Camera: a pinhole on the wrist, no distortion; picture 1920 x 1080 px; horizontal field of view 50.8 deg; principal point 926.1 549.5 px. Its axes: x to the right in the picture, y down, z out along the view. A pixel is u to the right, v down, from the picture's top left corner.
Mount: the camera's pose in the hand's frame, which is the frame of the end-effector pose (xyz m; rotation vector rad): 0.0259 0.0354 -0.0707 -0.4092 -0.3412 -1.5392
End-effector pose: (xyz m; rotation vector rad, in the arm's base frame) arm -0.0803 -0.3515 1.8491 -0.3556 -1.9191 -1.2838
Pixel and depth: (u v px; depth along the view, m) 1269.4 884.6 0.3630
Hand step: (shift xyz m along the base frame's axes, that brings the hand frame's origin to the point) -0.1021 0.2895 0.1207
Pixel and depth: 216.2 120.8 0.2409
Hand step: 0.0974 0.1954 0.1144
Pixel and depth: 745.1 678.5 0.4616
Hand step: -0.0194 0.3923 0.1828
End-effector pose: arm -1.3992 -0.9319 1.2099 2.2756 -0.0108 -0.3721
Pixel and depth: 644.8 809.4 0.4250
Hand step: 0.0507 -0.4044 0.0082
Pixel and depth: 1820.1 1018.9 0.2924
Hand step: 0.0425 -0.2294 -0.1421
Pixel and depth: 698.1 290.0 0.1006
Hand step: 0.0230 -0.0739 0.0542
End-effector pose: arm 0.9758 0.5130 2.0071 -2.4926 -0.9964 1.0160
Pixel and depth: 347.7 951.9 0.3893
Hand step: 0.0635 -0.1475 -0.3666
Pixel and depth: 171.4 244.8 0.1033
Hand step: 0.0631 -0.0755 -0.0657
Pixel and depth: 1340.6 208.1 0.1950
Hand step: -0.0394 -0.0654 -0.1310
